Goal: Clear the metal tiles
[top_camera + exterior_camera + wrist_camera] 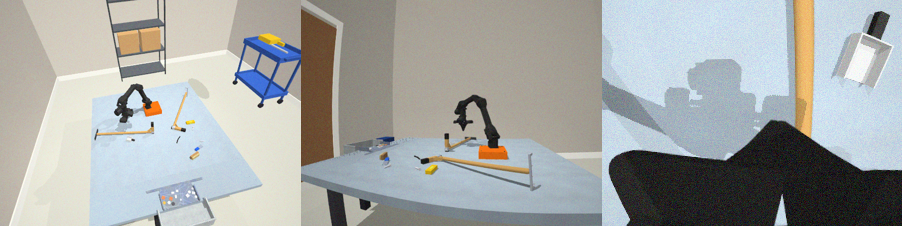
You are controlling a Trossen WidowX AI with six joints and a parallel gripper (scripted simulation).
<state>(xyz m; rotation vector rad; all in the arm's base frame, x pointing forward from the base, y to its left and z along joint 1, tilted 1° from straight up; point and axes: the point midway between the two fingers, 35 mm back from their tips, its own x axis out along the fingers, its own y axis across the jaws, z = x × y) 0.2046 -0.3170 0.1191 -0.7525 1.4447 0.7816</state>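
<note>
Now: gripper tip 8 cm above the scraper, 4 cm to the left of it and 3 cm short of it. Also, from my gripper tip: white-and-black piece (13 cm below, 13 cm ahead, 2 cm to the right); then yellow block (62 cm to the left, 20 cm ahead, 12 cm below); then black curved strip (39 cm to the left, 34 cm ahead, 13 cm below).
</note>
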